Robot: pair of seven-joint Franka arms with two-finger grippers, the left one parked.
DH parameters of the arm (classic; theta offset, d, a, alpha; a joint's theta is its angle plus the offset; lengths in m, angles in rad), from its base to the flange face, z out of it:
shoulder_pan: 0 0.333 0 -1.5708
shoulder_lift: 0 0 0 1.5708
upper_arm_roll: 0 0.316 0.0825 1.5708
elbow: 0 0 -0.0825 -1.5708
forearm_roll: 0 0.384 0 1.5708
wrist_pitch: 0 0 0.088 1.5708
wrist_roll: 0 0.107 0 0
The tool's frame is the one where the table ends.
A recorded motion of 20 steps. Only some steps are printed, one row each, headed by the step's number.
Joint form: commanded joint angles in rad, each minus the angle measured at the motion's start. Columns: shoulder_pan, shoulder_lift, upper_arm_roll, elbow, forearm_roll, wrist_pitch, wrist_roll.
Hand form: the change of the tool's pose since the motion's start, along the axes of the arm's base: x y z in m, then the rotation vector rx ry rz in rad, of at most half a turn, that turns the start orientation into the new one. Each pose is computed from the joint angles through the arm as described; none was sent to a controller.
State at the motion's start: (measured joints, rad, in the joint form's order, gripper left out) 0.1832 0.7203 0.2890 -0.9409 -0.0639 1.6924 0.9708
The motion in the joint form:
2: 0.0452 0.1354 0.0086 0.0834 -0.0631 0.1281 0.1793
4: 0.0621 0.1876 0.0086 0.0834 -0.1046 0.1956 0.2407
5: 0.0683 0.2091 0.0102 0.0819 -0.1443 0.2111 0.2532
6: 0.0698 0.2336 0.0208 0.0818 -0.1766 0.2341 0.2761
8: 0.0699 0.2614 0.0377 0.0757 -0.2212 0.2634 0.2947
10: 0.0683 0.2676 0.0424 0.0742 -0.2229 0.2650 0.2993
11: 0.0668 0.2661 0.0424 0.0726 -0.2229 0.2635 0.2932
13: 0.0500 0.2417 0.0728 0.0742 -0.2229 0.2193 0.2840
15: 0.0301 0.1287 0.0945 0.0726 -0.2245 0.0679 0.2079
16: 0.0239 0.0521 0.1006 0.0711 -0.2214 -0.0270 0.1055
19: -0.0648 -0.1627 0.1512 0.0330 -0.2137 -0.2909 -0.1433
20: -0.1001 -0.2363 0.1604 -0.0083 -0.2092 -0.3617 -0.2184
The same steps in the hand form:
2: 0.0226 0.0320 -0.0500 0.0136 -0.0582 -0.1517
4: 0.0285 0.0445 -0.0840 -0.0002 -0.0795 -0.1945
5: 0.0297 0.0480 -0.1000 -0.0303 -0.0903 -0.1918
6: 0.0310 0.0526 -0.1160 -0.0426 -0.0986 -0.2003
8: 0.0313 0.0587 -0.1361 -0.0592 -0.1099 -0.1970
10: 0.0309 0.0595 -0.1410 -0.0585 -0.1033 -0.1996
11: 0.0310 0.0584 -0.1408 -0.0601 -0.1027 -0.1945
13: 0.0274 0.0563 -0.1219 -0.0531 -0.0834 -0.1851
15: 0.0106 0.0423 -0.0477 -0.0926 -0.0668 -0.1120
16: -0.0059 0.0343 0.0007 -0.1201 -0.0639 -0.0112
19: -0.0603 -0.0200 0.1162 -0.1881 -0.0087 0.1965
20: -0.0810 -0.0394 0.1409 -0.2171 0.0230 0.2530

